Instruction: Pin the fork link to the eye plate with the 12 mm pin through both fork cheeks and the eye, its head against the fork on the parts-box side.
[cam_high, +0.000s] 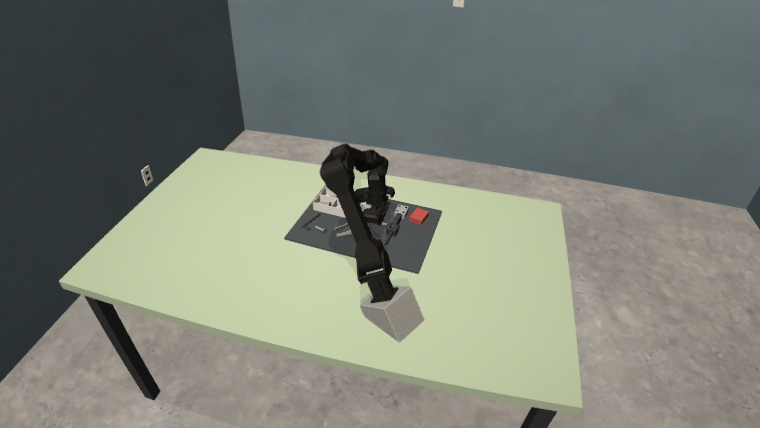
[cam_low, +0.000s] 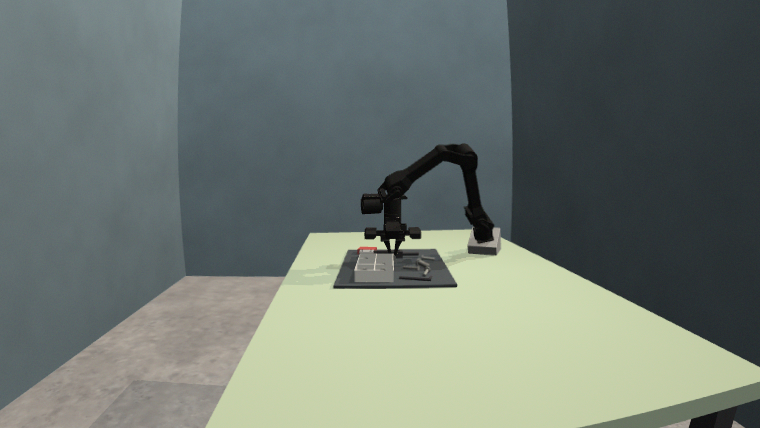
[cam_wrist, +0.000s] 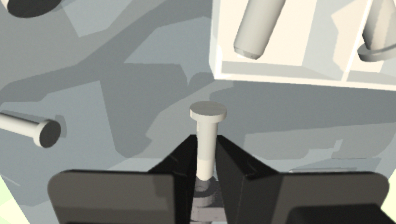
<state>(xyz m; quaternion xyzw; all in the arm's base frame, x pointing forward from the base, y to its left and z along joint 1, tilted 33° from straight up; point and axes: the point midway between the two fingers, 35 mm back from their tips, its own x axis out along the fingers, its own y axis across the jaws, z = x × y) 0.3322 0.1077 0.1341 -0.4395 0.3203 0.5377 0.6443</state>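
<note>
Right now the eye plate is 2 cm ahead of my hand, 5 cm to the right of it and 3 cm below it. Round my hand: red block: 10 cm ahead, 11 cm to the right, 3 cm below; white parts box: 4 cm ahead, 15 cm to the left, 3 cm below; mat: 1 cm behind, 5 cm to the left, 5 cm below.
</note>
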